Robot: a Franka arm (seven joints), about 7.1 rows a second.
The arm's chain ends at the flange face. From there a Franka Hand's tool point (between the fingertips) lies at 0.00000 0.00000 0.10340 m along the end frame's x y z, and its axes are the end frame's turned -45 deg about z.
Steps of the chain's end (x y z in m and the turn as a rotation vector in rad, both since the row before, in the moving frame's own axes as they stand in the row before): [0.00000, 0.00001, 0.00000, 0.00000, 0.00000, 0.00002]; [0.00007, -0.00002, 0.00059, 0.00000, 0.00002, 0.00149]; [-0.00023, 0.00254, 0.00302, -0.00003, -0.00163, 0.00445]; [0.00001, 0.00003, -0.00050, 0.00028, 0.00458, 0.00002]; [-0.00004, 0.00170, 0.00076, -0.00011, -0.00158, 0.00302]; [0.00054, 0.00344, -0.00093, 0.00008, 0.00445, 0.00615]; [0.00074, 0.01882, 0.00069, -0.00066, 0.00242, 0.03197]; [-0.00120, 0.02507, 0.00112, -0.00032, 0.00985, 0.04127]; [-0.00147, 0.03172, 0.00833, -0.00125, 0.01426, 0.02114]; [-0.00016, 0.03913, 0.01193, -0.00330, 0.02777, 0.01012]
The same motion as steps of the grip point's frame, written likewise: [-0.00001, 0.00001, 0.00000, 0.00000, 0.00000, 0.00002]; [0.00007, 0.00004, 0.00059, -0.00001, 0.00001, 0.00149]; [-0.00208, 0.00152, 0.00302, 0.00113, -0.00117, 0.00445]; [0.00034, 0.00034, -0.00050, -0.00304, 0.00344, 0.00002]; [-0.00135, 0.00107, 0.00076, 0.00104, -0.00120, 0.00302]; [-0.00172, 0.00313, -0.00093, -0.00309, 0.00320, 0.00615]; [-0.01266, 0.01406, 0.00069, -0.00218, 0.00124, 0.03197]; [-0.01789, 0.01764, 0.00111, -0.00719, 0.00674, 0.04127]; [-0.02253, 0.02253, 0.00832, -0.01097, 0.00920, 0.02114]; [-0.02600, 0.02984, 0.01189, -0.02197, 0.01730, 0.01012]
